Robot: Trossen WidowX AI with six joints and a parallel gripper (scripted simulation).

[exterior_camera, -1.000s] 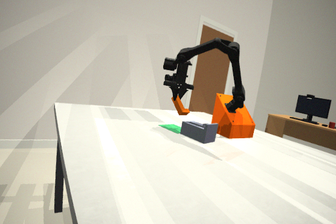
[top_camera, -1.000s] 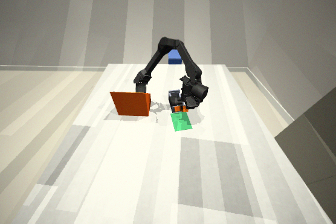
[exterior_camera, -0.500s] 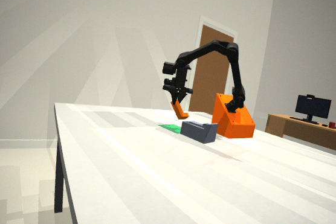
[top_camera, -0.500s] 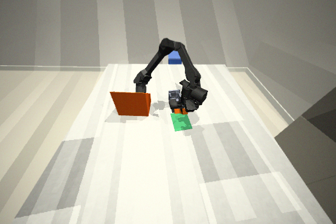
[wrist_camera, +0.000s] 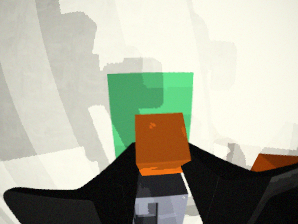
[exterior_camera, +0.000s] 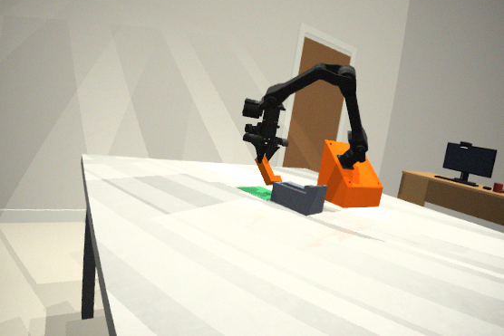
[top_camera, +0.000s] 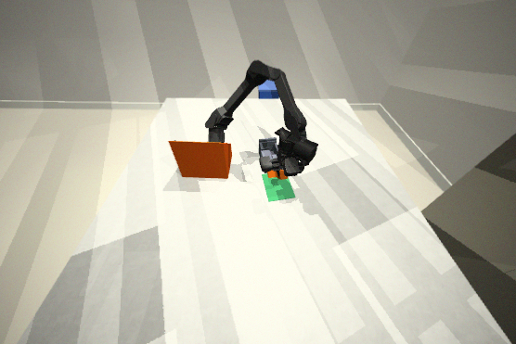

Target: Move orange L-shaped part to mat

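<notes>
The green mat lies 120 mm below my gripper tip, 20 mm to the left of it and 10 mm behind it. The rest, counted from my gripper tip: orange L-shaped part: 30 mm to the left, 30 mm below, 20 mm behind.
</notes>
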